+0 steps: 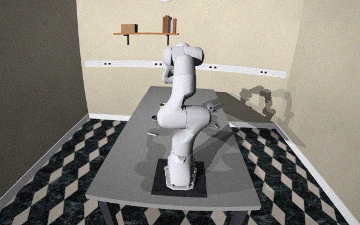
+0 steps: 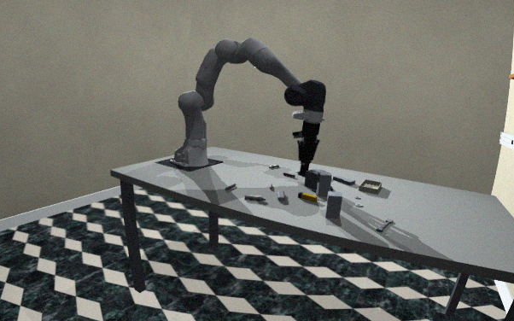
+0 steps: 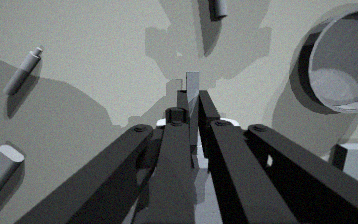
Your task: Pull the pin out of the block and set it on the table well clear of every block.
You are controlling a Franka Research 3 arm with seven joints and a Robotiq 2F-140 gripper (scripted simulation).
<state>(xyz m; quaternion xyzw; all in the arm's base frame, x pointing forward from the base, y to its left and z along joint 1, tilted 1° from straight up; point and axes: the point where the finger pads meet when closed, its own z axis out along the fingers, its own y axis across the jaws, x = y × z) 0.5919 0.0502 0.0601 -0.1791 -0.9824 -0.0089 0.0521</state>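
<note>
Now: the grey block 60 mm ahead of my hand, 20 mm to the right of it and 30 mm below it. From my hand the other things lie so: round dish 20 mm ahead, 160 mm to the left, 60 mm below; then grey square pin 10 mm ahead, 30 mm below; then grey rod 100 mm behind, 60 mm to the left, 60 mm below.
</note>
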